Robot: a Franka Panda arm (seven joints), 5 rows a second.
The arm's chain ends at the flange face. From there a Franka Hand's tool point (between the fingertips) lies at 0.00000 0.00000 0.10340 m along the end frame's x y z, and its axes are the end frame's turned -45 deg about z.
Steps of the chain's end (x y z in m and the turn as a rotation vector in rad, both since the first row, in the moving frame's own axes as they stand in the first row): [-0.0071 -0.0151 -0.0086 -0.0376 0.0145 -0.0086]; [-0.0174 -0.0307 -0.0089 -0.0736 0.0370 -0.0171]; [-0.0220 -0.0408 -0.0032 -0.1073 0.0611 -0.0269]
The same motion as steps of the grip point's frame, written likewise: [0.0040 -0.0119 -0.0087 -0.0368 -0.0163 -0.0086]; [0.0068 -0.0259 -0.0093 -0.0782 -0.0259 -0.0171]; [0.0101 -0.0321 -0.0040 -0.1191 -0.0327 -0.0269]
